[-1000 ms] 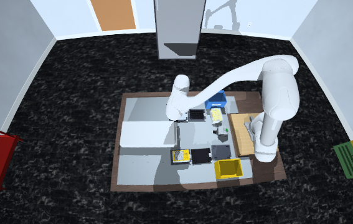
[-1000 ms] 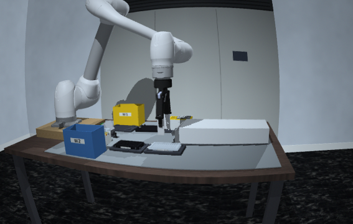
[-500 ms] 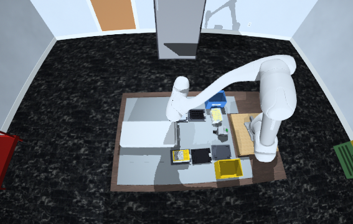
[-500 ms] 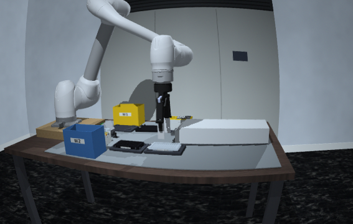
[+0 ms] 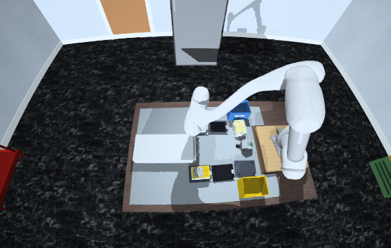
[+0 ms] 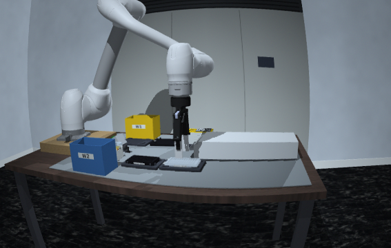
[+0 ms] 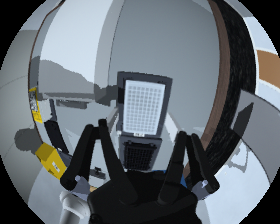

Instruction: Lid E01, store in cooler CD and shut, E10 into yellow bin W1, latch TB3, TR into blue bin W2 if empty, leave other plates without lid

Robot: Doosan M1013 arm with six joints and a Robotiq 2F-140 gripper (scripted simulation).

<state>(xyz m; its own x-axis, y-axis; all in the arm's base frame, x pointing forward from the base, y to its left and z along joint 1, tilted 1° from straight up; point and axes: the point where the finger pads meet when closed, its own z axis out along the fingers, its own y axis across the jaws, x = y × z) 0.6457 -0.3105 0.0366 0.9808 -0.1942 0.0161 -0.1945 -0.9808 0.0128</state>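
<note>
Right now the pale plate is 6 cm below my hand. From my hand the other things lie so: black plate (17 cm behind, 3 cm to the left, 6 cm below); white well plate (14 cm ahead, 16 cm to the left, 5 cm below); grey plate lid (14 cm ahead, 16 cm to the left, 5 cm below).
</note>
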